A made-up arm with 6 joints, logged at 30 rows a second.
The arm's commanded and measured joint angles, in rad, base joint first. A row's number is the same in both.
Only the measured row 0 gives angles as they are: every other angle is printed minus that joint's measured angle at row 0.
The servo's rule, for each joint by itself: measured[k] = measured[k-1] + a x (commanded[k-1-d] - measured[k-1]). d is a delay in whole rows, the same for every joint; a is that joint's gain. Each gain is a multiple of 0.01, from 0.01 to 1. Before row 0 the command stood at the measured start. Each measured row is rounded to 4 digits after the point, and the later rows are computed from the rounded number. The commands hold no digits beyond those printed.
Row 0, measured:
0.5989 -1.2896 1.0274 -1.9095 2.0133 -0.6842
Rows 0 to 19, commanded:
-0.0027 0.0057 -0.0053 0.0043 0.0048 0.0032
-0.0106 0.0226 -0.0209 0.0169 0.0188 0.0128
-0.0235 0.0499 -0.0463 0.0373 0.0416 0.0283
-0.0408 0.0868 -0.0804 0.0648 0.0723 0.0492
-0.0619 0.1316 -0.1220 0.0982 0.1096 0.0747
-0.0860 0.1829 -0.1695 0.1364 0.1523 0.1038
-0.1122 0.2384 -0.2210 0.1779 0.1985 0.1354
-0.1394 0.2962 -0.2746 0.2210 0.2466 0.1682
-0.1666 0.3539 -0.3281 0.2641 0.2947 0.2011
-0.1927 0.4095 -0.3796 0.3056 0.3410 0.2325
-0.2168 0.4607 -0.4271 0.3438 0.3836 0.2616
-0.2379 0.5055 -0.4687 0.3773 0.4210 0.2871
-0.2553 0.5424 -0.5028 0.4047 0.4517 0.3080
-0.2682 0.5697 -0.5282 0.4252 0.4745 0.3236
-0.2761 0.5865 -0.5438 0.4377 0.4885 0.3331
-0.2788 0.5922 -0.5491 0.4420 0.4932 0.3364
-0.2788 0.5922 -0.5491 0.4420 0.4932 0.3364
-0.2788 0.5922 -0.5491 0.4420 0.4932 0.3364
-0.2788 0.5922 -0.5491 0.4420 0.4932 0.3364
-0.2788 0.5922 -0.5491 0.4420 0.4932 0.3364
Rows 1 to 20, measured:
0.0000 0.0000 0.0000 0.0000 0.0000 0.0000
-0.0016 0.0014 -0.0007 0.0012 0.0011 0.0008
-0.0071 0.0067 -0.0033 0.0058 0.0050 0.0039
-0.0171 0.0175 -0.0089 0.0149 0.0131 0.0102
-0.0316 0.0348 -0.0182 0.0294 0.0261 0.0203
-0.0501 0.0590 -0.0317 0.0494 0.0445 0.0344
-0.0720 0.0900 -0.0496 0.0746 0.0682 0.0524
-0.0965 0.1271 -0.0719 0.1046 0.0969 0.0740
-0.1227 0.1694 -0.0983 0.1384 0.1298 0.0985
-0.1495 0.2155 -0.1282 0.1749 0.1661 0.1252
-0.1759 0.2640 -0.1609 0.2128 0.2046 0.1531
-0.2008 0.3132 -0.1955 0.2508 0.2440 0.1813
-0.2234 0.3613 -0.2310 0.2875 0.2829 0.2088
-0.2429 0.4066 -0.2663 0.3215 0.3200 0.2346
-0.2583 0.4474 -0.3003 0.3516 0.3540 0.2577
-0.2692 0.4822 -0.3320 0.3766 0.3836 0.2773
-0.2751 0.5097 -0.3602 0.3956 0.4077 0.2927
-0.2774 0.5303 -0.3848 0.4091 0.4265 0.3041
-0.2783 0.5458 -0.4062 0.4186 0.4412 0.3125
-0.2786 0.5574 -0.4248 0.4254 0.4526 0.3187
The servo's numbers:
d 1
a 0.61 0.25 0.13 0.29 0.22 0.26

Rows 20 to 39, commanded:
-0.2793 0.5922 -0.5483 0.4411 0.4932 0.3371
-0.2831 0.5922 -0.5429 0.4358 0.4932 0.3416
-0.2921 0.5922 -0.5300 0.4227 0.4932 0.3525
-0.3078 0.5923 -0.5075 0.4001 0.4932 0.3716
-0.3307 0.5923 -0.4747 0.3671 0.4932 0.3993
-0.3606 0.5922 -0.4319 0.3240 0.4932 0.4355
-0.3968 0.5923 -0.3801 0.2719 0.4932 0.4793
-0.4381 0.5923 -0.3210 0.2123 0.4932 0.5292
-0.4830 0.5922 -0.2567 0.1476 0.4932 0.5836
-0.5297 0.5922 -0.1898 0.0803 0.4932 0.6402
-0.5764 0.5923 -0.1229 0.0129 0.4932 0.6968
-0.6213 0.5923 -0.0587 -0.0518 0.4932 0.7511
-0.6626 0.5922 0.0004 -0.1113 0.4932 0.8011
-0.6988 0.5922 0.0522 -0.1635 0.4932 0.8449
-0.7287 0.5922 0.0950 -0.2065 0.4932 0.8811
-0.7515 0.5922 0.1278 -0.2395 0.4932 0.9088
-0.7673 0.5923 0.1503 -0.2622 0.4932 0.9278
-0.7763 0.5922 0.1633 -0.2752 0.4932 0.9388
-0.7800 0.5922 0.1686 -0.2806 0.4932 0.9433
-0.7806 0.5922 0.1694 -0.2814 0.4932 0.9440
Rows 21 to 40, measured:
-0.2787 0.5661 -0.4410 0.4302 0.4615 0.3233
-0.2791 0.5726 -0.4549 0.4334 0.4685 0.3269
-0.2815 0.5775 -0.4663 0.4341 0.4739 0.3307
-0.2880 0.5812 -0.4746 0.4308 0.4781 0.3364
-0.3001 0.5840 -0.4789 0.4219 0.4814 0.3456
-0.3188 0.5861 -0.4784 0.4060 0.4840 0.3596
-0.3443 0.5876 -0.4724 0.3822 0.4860 0.3793
-0.3763 0.5888 -0.4604 0.3502 0.4876 0.4053
-0.4140 0.5897 -0.4423 0.3102 0.4888 0.4375
-0.4561 0.5903 -0.4182 0.2630 0.4898 0.4755
-0.5010 0.5908 -0.3885 0.2100 0.4905 0.5183
-0.5470 0.5912 -0.3540 0.1528 0.4911 0.5647
-0.5923 0.5915 -0.3156 0.0935 0.4916 0.6132
-0.6352 0.5917 -0.2745 0.0341 0.4920 0.6621
-0.6740 0.5918 -0.2320 -0.0232 0.4923 0.7096
-0.7074 0.5919 -0.1895 -0.0764 0.4925 0.7542
-0.7343 0.5920 -0.1483 -0.1237 0.4927 0.7944
-0.7544 0.5921 -0.1095 -0.1639 0.4928 0.8291
-0.7678 0.5921 -0.0740 -0.1962 0.4929 0.8576
-0.7752 0.5921 -0.0425 -0.2207 0.4930 0.8799

